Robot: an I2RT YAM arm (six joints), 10 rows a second.
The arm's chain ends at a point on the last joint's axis. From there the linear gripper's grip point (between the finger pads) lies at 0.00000 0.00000 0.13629 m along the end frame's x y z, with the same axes.
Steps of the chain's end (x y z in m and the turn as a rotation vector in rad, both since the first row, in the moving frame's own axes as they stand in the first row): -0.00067, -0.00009, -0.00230, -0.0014, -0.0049, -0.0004; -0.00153, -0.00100, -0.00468, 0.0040, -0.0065, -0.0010; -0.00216, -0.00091, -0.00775, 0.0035, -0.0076, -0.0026; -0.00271, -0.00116, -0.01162, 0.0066, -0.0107, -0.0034; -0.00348, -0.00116, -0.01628, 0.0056, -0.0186, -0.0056; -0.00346, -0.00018, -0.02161, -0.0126, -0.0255, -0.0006; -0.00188, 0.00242, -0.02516, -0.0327, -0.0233, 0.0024
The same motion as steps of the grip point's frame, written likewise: -0.00134, 0.00010, -0.00230, -0.0014, -0.0049, -0.0004; -0.00242, -0.00154, -0.00468, 0.0040, -0.0065, -0.0010; -0.00320, -0.00139, -0.00775, 0.0035, -0.0076, -0.0026; -0.00417, -0.00206, -0.01163, 0.0066, -0.0107, -0.0034; -0.00602, -0.00192, -0.01631, 0.0056, -0.0186, -0.0056; -0.00693, 0.00154, -0.02167, -0.0126, -0.0255, -0.0006; -0.00506, 0.00687, -0.02527, -0.0327, -0.0233, 0.0024
